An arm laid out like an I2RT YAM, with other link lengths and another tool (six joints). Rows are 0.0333 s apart.
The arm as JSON. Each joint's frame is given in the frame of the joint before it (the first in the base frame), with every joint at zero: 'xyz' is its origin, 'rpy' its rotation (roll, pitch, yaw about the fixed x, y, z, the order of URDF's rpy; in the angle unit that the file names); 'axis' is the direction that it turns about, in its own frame. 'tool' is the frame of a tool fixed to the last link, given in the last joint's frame.
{
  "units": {
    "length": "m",
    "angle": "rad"
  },
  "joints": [
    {
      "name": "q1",
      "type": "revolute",
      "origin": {
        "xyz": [
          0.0,
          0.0,
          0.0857
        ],
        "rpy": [
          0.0,
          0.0,
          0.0
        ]
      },
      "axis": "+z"
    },
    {
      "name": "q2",
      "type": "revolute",
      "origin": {
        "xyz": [
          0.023,
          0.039,
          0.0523
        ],
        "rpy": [
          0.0,
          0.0,
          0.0
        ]
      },
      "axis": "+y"
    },
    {
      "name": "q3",
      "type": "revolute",
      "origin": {
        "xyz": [
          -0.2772,
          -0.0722,
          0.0
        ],
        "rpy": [
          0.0,
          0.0,
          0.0
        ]
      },
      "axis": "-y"
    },
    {
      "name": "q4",
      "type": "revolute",
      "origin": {
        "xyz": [
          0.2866,
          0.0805,
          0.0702
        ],
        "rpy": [
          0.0,
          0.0,
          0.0
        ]
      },
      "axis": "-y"
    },
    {
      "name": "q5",
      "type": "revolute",
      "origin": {
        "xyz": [
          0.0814,
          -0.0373,
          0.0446
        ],
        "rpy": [
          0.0,
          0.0,
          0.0
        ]
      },
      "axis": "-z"
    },
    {
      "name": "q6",
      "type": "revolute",
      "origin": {
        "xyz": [
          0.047,
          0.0,
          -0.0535
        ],
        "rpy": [
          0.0,
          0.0,
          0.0
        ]
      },
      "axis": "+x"
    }
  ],
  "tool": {
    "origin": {
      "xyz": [
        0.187,
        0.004,
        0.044
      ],
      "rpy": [
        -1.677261,
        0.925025,
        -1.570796
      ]
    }
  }
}
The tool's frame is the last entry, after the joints.
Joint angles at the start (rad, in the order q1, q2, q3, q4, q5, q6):
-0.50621 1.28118 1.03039 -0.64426 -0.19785 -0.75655
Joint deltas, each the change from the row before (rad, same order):
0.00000 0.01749 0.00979 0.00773 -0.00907 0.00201
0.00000 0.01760 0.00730 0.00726 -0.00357 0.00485
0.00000 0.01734 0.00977 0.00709 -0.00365 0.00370
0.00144 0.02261 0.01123 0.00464 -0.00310 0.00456
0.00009 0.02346 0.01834 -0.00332 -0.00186 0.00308
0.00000 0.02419 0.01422 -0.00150 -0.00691 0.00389
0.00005 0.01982 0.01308 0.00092 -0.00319 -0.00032
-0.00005 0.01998 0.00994 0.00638 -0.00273 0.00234
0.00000 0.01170 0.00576 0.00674 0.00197 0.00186
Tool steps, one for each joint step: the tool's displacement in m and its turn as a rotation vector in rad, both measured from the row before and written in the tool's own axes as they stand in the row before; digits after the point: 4 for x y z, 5 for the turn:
-0.0019 -0.0032 0.0029 -0.00150 -0.00911 0.00104
-0.0001 -0.0022 0.0039 -0.00354 -0.00357 0.00513
-0.0005 -0.0032 0.0032 -0.00111 -0.00389 0.00341
-0.0004 -0.0020 0.0050 -0.00743 -0.00320 0.00458
0.0001 -0.0028 0.0038 -0.00847 -0.00087 0.00477
-0.0004 -0.0012 0.0051 -0.01228 -0.00535 0.00589
-0.0002 -0.0022 0.0038 -0.00619 -0.00218 0.00073
0.0002 -0.0025 0.0045 -0.00400 -0.00231 0.00299
0.0008 -0.0025 0.0026 0.00114 0.00160 0.00186

